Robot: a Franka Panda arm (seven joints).
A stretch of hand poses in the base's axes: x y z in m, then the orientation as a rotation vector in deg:
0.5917, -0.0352, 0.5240, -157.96, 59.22, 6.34
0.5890, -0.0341, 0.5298, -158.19, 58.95, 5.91
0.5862, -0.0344, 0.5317, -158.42, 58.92, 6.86
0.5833, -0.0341, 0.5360, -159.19, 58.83, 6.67
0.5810, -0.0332, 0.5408, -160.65, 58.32, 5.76
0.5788, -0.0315, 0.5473, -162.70, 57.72, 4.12
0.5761, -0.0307, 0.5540, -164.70, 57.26, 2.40
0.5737, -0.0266, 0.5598, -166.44, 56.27, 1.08
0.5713, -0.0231, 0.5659, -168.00, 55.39, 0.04
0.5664, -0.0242, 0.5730, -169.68, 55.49, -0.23
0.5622, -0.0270, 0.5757, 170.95, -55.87, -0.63
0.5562, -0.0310, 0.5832, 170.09, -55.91, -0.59
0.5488, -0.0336, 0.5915, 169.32, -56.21, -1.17
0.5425, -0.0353, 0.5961, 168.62, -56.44, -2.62
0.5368, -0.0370, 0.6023, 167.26, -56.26, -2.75
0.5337, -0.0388, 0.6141, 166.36, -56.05, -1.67
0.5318, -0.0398, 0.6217, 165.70, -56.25, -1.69
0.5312, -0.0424, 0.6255, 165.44, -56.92, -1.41
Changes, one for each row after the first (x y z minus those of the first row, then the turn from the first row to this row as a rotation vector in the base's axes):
-0.0027, 0.0011, 0.0058, -0.20, -0.26, 0.20
-0.0055, 0.0008, 0.0077, -0.20, 0.41, 0.34
-0.0084, 0.0011, 0.0120, -0.89, 0.49, 0.59
-0.0107, 0.0020, 0.0168, -2.20, 0.23, 1.23
-0.0129, 0.0037, 0.0233, -4.17, -0.31, 2.01
-0.0156, 0.0045, 0.0300, -6.17, -0.87, 2.69
-0.0180, 0.0086, 0.0358, -7.70, -1.33, 3.63
-0.0204, 0.0121, 0.0419, -9.05, -1.63, 4.47
-0.0253, 0.0110, 0.0490, -10.64, -1.26, 4.79
-0.0295, 0.0082, 0.0517, -11.97, -0.18, 4.93
-0.0355, 0.0042, 0.0592, -12.73, 0.10, 4.77
-0.0429, 0.0016, 0.0675, -13.20, 0.71, 4.49
-0.0492, -0.0001, 0.0721, -13.41, 1.82, 4.32
-0.0549, -0.0018, 0.0783, -14.63, 2.40, 4.21
-0.0580, -0.0036, 0.0901, -15.75, 2.08, 4.12
-0.0599, -0.0046, 0.0977, -16.27, 2.32, 3.89
-0.0605, -0.0072, 0.1015, -16.37, 2.21, 3.40

